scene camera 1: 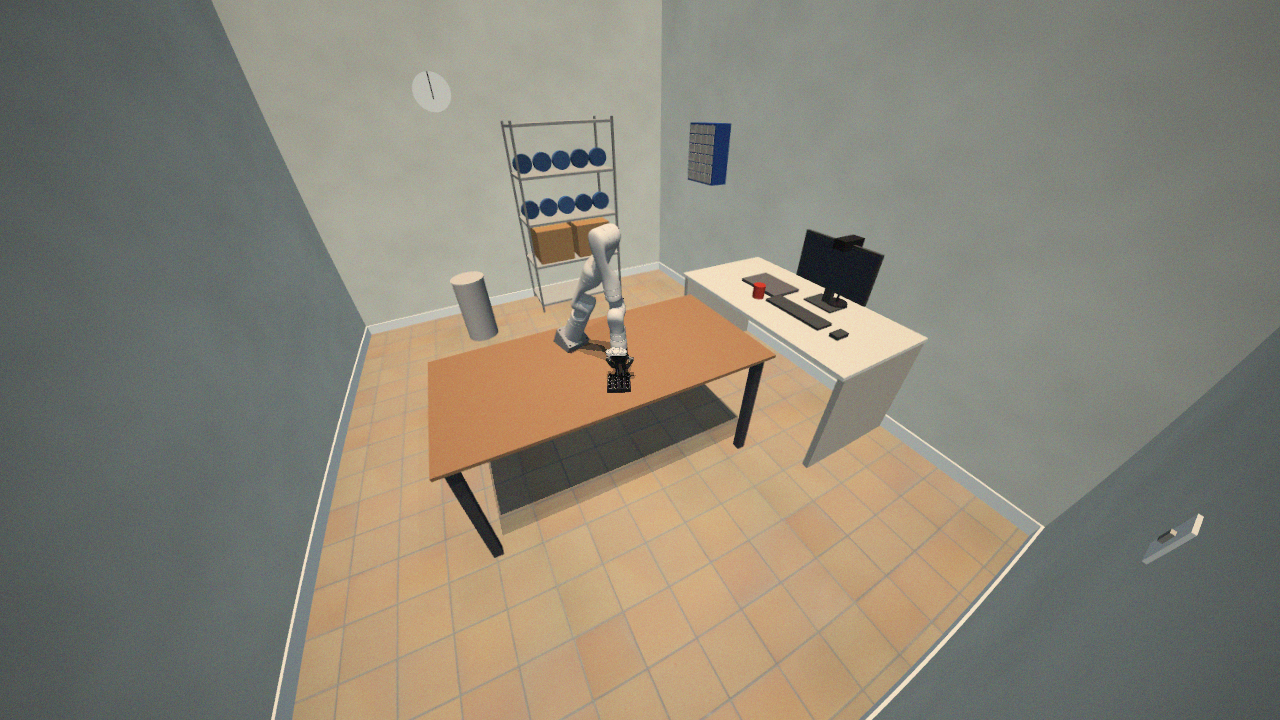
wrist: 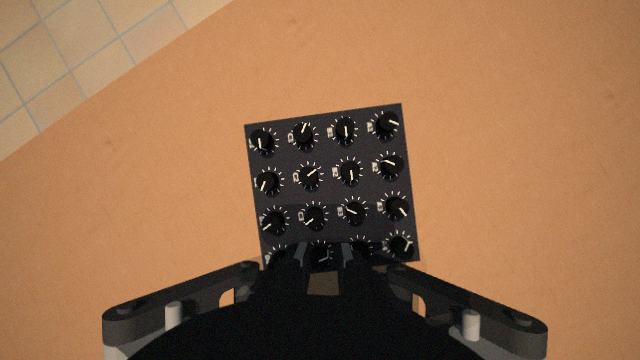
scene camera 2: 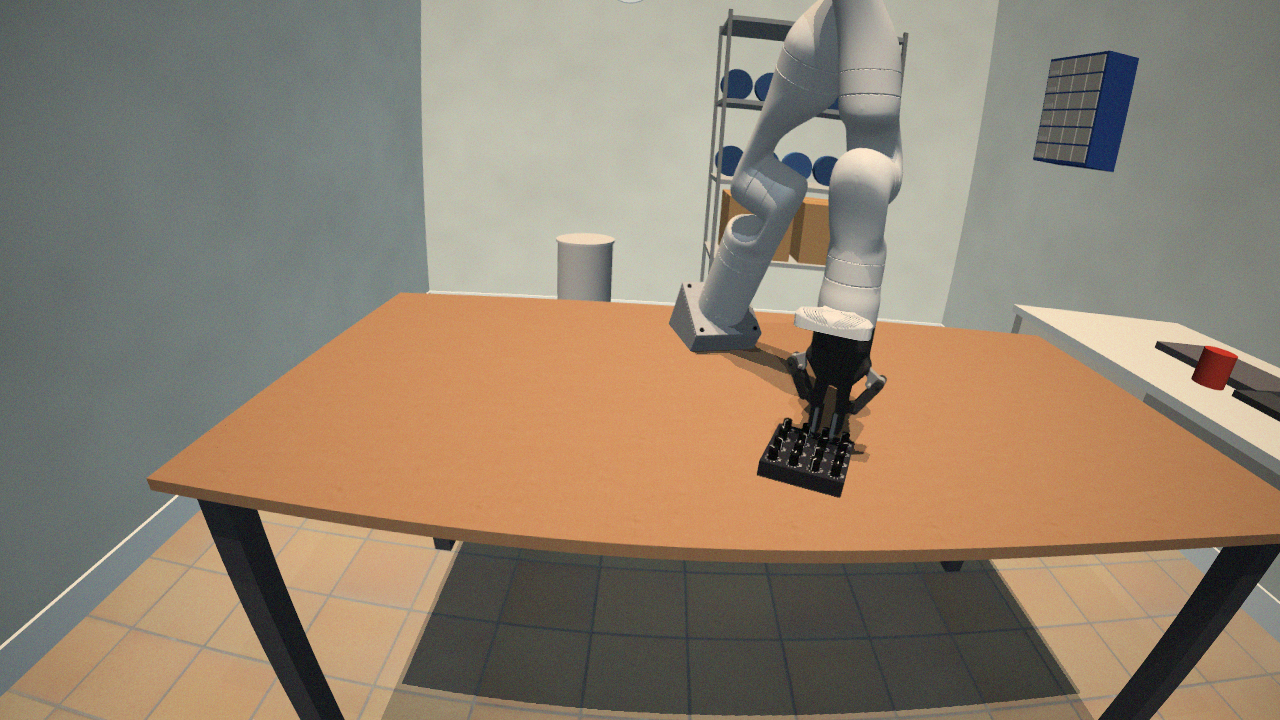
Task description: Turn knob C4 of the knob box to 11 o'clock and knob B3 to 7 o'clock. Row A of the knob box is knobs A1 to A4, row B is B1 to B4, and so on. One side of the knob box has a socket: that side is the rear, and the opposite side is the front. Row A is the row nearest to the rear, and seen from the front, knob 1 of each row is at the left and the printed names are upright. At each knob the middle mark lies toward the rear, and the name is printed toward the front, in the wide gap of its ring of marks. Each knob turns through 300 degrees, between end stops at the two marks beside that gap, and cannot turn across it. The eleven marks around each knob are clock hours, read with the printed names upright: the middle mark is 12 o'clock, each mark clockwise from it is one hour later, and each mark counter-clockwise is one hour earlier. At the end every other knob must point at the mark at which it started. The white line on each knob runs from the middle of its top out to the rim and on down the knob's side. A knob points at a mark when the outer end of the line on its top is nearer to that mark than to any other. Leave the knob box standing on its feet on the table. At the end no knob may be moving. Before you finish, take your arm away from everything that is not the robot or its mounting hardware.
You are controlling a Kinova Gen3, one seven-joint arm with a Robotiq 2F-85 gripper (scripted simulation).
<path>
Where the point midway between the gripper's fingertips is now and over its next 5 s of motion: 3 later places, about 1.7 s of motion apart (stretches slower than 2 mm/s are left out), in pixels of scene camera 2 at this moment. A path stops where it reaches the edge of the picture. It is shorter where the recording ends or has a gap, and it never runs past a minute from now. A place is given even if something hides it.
My gripper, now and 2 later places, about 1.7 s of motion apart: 823,433; 816,409; 837,350
</path>
